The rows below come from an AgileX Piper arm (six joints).
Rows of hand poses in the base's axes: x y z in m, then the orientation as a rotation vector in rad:
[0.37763 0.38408 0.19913 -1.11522 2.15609 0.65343]
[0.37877 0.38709 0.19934 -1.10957 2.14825 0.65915]
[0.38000 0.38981 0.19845 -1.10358 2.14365 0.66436]
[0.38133 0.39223 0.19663 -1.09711 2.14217 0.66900]
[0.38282 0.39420 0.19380 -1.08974 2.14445 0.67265]
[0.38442 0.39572 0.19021 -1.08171 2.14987 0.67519]
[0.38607 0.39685 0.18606 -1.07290 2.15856 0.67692]
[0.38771 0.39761 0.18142 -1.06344 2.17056 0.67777]
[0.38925 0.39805 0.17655 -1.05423 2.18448 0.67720]
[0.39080 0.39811 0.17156 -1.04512 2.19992 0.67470]
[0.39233 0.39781 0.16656 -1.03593 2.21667 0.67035]
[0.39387 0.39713 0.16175 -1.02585 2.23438 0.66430]
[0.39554 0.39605 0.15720 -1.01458 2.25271 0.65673]
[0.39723 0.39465 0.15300 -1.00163 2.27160 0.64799]
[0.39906 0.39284 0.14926 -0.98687 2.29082 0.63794]
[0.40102 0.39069 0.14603 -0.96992 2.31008 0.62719]
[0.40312 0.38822 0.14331 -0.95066 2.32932 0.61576]
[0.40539 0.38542 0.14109 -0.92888 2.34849 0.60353]
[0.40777 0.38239 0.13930 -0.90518 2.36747 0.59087]
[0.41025 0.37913 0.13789 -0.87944 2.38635 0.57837]
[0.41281 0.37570 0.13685 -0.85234 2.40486 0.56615]
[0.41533 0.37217 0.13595 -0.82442 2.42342 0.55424]
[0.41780 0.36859 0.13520 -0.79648 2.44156 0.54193]
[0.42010 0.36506 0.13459 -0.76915 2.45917 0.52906]
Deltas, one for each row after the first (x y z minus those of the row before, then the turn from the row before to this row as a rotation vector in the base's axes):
[0.00114 0.00301 0.00021 0.00896 -0.00402 -0.00119]
[0.00123 0.00272 -0.00089 0.00727 -0.00170 -0.00204]
[0.00133 0.00242 -0.00182 0.00566 0.00048 -0.00300]
[0.00149 0.00197 -0.00283 0.00368 0.00294 -0.00446]
[0.00160 0.00152 -0.00359 0.00183 0.00487 -0.00568]
[0.00165 0.00113 -0.00415 0.00012 0.00705 -0.00689]
[0.00164 0.00076 -0.00464 -0.00170 0.00926 -0.00801]
[0.00154 0.00044 -0.00487 -0.00349 0.01019 -0.00844]
[0.00155 0.00006 -0.00499 -0.00531 0.01055 -0.00904]
[0.00153 -0.00030 -0.00500 -0.00692 0.01079 -0.00970]
[0.00154 -0.00068 -0.00481 -0.00801 0.01077 -0.01083]
[0.00167 -0.00108 -0.00455 -0.00874 0.01055 -0.01207]
[0.00169 -0.00140 -0.00420 -0.00911 0.01044 -0.01353]
[0.00183 -0.00181 -0.00374 -0.00943 0.01010 -0.01508]
[0.00196 -0.00215 -0.00323 -0.00918 0.00978 -0.01670]
[0.00210 -0.00247 -0.00272 -0.00889 0.00945 -0.01839]
[0.00227 -0.00280 -0.00222 -0.00862 0.00904 -0.02024]
[0.00238 -0.00303 -0.00179 -0.00829 0.00879 -0.02155]
[0.00248 -0.00326 -0.00141 -0.00766 0.00888 -0.02282]
[0.00256 -0.00343 -0.00104 -0.00706 0.00887 -0.02355]
[0.00252 -0.00353 -0.00090 -0.00677 0.00930 -0.02392]
[0.00247 -0.00358 -0.00075 -0.00695 0.00911 -0.02384]
[0.00230 -0.00353 -0.00061 -0.00736 0.00882 -0.02335]

